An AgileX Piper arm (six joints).
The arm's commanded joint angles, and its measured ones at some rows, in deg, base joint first. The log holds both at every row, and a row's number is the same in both.
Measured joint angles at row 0:
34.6, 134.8, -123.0, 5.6, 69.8, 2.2
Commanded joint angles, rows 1 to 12:
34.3, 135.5, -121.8, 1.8, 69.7, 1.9
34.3, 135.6, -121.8, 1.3, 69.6, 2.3
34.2, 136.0, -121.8, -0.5, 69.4, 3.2
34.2, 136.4, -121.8, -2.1, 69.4, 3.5
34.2, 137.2, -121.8, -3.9, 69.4, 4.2
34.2, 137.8, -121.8, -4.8, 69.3, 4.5
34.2, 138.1, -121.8, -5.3, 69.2, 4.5
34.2, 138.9, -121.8, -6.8, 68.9, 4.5
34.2, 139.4, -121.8, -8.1, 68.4, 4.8
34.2, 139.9, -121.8, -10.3, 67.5, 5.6
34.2, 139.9, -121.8, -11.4, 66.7, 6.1
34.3, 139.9, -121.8, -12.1, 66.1, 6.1
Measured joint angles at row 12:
34.5, 139.6, -122.2, -10.3, 67.4, 5.4
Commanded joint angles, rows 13 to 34:
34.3, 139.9, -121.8, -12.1, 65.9, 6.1
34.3, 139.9, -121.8, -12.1, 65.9, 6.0
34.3, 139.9, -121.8, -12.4, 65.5, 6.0
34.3, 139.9, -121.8, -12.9, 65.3, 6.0
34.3, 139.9, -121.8, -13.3, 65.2, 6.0
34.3, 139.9, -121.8, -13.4, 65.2, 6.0
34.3, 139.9, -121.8, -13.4, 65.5, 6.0
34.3, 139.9, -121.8, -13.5, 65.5, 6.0
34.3, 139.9, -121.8, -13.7, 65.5, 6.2
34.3, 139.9, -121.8, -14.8, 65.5, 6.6
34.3, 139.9, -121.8, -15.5, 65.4, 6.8
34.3, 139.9, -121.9, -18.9, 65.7, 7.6
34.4, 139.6, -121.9, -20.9, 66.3, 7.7
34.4, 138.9, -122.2, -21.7, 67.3, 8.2
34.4, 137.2, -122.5, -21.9, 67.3, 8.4
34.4, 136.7, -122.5, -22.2, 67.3, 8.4
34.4, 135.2, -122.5, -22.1, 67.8, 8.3
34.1, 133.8, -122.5, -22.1, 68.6, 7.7
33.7, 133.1, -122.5, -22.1, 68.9, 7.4
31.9, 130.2, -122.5, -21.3, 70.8, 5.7
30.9, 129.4, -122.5, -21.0, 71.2, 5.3
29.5, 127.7, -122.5, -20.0, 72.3, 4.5
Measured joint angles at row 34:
31.6, 130.1, -122.3, -20.6, 69.0, 6.3
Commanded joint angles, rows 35 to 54:
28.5, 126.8, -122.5, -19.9, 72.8, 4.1
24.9, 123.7, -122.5, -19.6, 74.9, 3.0
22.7, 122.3, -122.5, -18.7, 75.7, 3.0
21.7, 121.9, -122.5, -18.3, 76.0, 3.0
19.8, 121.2, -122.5, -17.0, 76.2, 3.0
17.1, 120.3, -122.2, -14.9, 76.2, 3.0
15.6, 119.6, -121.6, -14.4, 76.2, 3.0
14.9, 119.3, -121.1, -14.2, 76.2, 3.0
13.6, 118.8, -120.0, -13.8, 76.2, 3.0
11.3, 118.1, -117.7, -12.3, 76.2, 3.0
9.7, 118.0, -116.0, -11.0, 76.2, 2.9
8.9, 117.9, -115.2, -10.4, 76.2, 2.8
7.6, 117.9, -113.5, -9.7, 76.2, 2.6
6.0, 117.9, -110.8, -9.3, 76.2, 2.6
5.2, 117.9, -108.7, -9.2, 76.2, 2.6
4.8, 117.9, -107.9, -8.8, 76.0, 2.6
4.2, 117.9, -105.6, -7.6, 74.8, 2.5
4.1, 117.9, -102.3, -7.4, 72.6, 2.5
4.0, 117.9, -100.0, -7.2, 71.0, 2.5
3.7, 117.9, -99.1, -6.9, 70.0, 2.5
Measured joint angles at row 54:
4.4, 118.2, -101.7, -7.6, 69.8, 3.5
